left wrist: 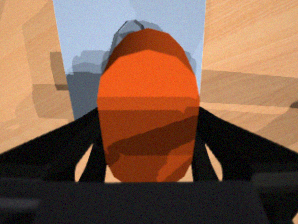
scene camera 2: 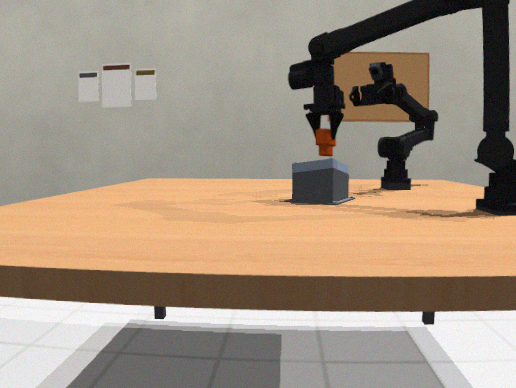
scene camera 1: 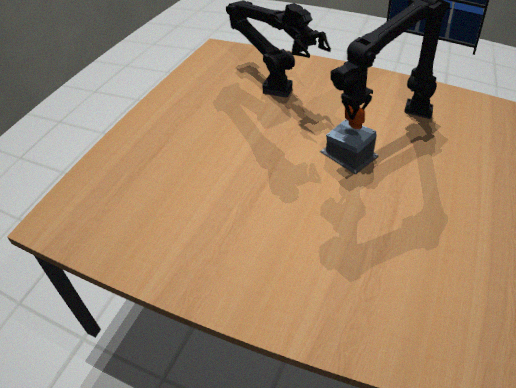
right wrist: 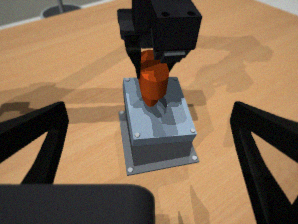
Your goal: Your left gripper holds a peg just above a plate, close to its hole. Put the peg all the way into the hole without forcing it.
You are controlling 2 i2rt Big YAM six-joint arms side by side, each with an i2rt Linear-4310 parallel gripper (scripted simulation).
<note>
In view: the left gripper [scene camera 2: 325, 140], the right gripper [scene camera 2: 363, 96], an orange peg [left wrist: 148, 102] and a blue-grey plate [right wrist: 168, 121].
The orange peg also shows in the right wrist view [right wrist: 154, 75]. The left gripper is seen too in the left wrist view [left wrist: 148, 111] and in the right wrist view [right wrist: 151, 75]. The right gripper also shows in the right wrist view [right wrist: 149, 111].
</note>
